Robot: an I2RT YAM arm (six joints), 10 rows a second.
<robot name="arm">
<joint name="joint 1" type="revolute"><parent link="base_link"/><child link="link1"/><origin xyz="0 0 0.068" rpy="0 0 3.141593"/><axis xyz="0 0 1"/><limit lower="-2.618" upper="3.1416"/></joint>
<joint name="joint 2" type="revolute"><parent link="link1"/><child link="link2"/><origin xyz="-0.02 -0.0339 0.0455" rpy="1.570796 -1.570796 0"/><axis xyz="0 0 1"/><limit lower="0" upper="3.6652"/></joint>
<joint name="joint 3" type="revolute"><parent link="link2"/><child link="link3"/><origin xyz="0 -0.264 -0.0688" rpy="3.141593 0 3.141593"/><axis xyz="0 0 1"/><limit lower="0" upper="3.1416"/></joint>
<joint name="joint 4" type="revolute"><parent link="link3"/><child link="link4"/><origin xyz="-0.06 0.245 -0.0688" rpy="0 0 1.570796"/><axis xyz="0 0 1"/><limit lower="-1.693" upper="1.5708"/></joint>
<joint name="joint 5" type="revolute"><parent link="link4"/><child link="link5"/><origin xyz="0.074 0.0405 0.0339" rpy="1.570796 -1.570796 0"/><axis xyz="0 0 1"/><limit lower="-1.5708" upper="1.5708"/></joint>
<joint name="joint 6" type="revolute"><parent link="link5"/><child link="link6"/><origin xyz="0 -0.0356 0.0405" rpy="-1.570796 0 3.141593"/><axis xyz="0 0 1"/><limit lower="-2.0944" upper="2.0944"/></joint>
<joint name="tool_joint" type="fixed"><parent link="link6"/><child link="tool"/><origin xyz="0 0 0" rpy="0 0 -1.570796"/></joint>
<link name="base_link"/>
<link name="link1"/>
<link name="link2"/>
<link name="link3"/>
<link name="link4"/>
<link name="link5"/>
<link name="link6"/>
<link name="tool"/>
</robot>
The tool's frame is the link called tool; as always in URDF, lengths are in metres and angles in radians.
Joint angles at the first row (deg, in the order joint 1, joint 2, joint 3, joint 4, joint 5, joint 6):
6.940, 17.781, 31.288, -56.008, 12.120, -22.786
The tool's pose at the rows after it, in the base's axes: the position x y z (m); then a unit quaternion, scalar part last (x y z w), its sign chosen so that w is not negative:
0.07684, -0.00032, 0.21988, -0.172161, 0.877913, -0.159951, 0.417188
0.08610, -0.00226, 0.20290, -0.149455, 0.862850, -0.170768, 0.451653
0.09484, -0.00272, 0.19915, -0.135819, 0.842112, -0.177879, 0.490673
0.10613, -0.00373, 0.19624, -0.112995, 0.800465, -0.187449, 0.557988
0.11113, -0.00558, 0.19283, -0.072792, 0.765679, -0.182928, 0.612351
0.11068, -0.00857, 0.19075, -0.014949, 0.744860, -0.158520, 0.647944
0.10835, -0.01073, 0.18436, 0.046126, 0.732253, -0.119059, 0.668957
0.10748, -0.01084, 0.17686, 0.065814, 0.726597, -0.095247, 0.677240
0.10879, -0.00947, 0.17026, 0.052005, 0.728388, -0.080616, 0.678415
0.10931, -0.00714, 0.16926, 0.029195, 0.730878, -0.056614, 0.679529
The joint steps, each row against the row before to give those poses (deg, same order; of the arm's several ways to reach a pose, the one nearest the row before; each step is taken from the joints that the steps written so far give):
-1.597, -3.936, -5.334, 5.988, -0.001, 0.000
-1.876, -2.294, -5.811, 8.348, -0.019, 0.023
-0.591, -0.436, -2.996, 7.892, 0.022, -0.022
-0.938, -0.853, -4.568, 13.180, -0.261, 0.066
-1.029, -1.550, -3.935, 9.881, 0.042, 2.906
-1.550, -2.316, -2.228, 4.241, -0.021, 6.251
-1.162, -3.263, -2.121, 0.825, -0.025, 7.999
-0.349, -2.444, -1.881, 0.158, -0.851, 3.454
0.000, -0.551, -1.463, 0.824, -2.317, 0.000
0.001, 0.008, -0.153, -0.014, -3.802, -0.022

